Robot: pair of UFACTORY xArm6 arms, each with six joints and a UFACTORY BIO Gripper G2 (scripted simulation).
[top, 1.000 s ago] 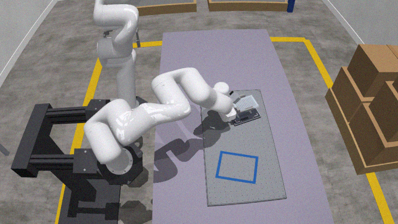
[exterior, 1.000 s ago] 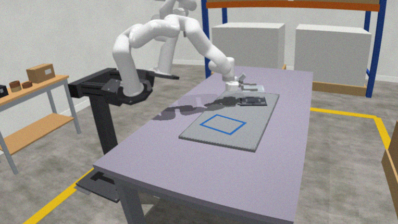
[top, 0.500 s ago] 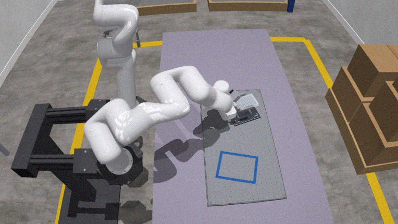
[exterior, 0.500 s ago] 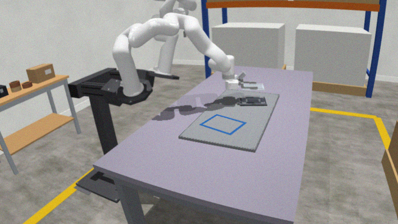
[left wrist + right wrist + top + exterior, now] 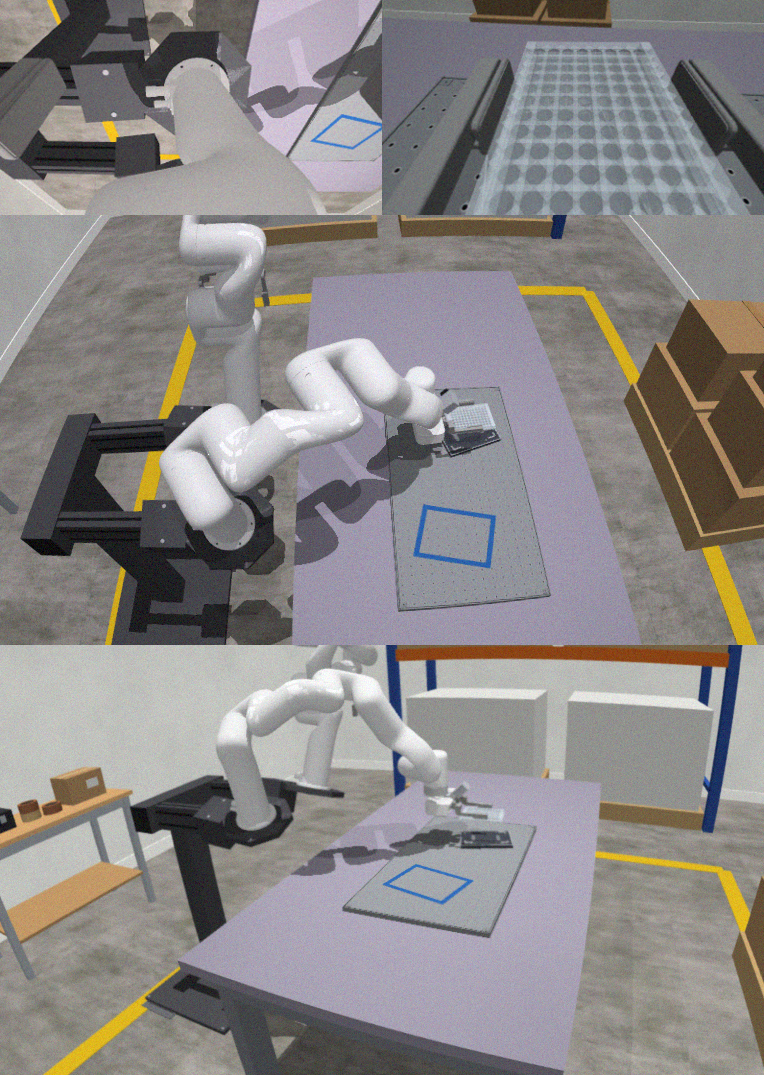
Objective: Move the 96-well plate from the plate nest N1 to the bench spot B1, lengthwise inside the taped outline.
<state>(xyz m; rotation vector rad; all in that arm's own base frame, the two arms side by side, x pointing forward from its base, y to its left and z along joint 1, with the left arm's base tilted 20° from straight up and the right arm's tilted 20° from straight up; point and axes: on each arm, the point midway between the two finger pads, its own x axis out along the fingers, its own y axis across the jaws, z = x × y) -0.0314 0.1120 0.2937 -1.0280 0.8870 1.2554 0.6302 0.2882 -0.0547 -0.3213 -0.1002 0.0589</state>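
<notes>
Now: the dark plate nest N1 10 mm ahead of my right hand, 20 mm to the left of it and 100 mm below it. From my right hand the other things lie so: clear 96-well plate 10 mm below.
</notes>
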